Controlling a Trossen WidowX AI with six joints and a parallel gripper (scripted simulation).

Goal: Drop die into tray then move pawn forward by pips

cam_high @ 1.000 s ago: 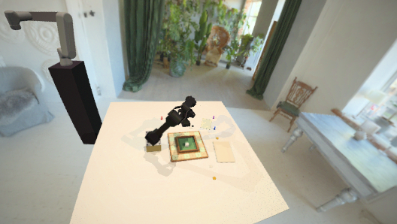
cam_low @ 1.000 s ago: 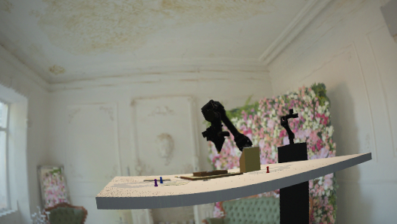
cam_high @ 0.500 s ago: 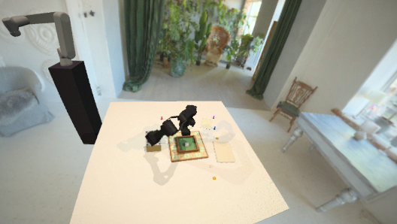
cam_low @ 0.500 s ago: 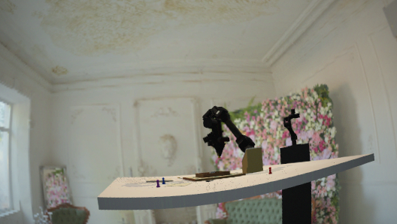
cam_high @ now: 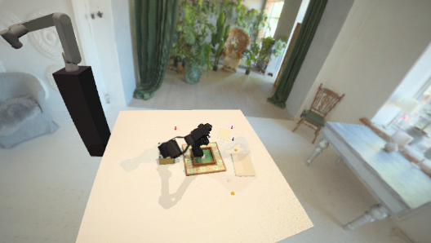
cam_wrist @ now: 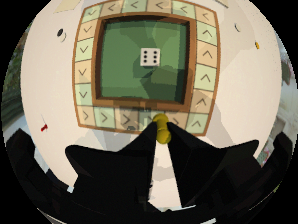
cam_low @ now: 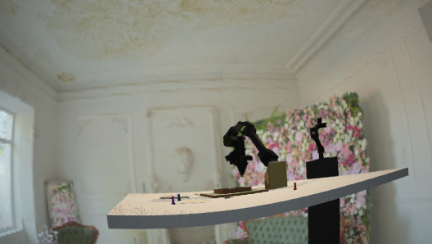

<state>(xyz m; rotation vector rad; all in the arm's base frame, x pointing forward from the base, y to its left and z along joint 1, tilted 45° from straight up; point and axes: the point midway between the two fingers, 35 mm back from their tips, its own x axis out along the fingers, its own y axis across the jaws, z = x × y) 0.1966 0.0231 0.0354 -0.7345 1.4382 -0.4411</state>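
Now: gripper tip 7 cm short of the white die, 7 cm above it and 2 cm to the right of it. Round my gripper tip: yellow pawn (1 cm above); red pawn (36 cm to the left, 15 cm behind, 8 cm below); green dice tray (9 cm below, 7 cm ahead, 4 cm to the left).
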